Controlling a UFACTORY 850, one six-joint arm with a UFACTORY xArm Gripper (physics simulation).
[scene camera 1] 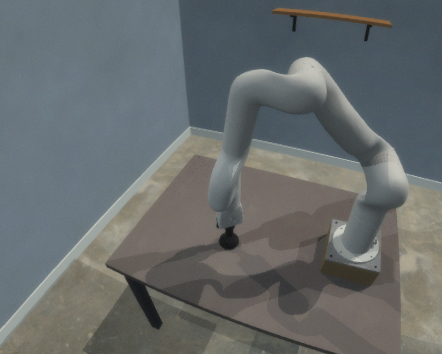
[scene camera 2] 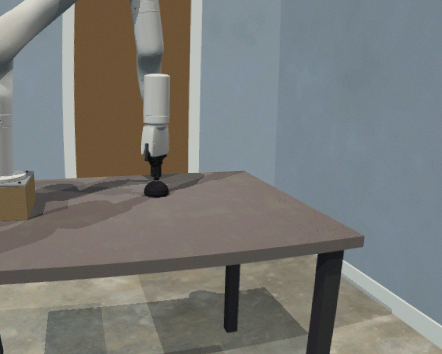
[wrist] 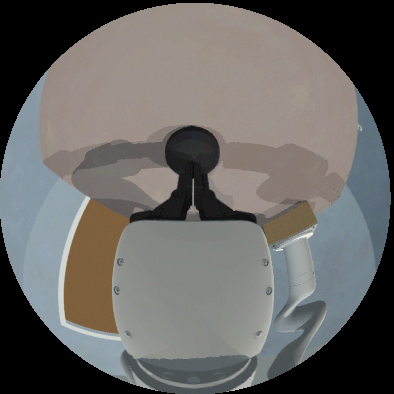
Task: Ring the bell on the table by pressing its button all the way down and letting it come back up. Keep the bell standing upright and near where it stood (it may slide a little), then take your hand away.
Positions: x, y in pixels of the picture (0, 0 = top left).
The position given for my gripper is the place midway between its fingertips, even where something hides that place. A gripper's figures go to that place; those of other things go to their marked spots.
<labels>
My gripper (wrist: 192, 172) is 0.14 m from the lens. A black dome-shaped bell (wrist: 192, 143) is 0.14 m from the lens.
</labels>
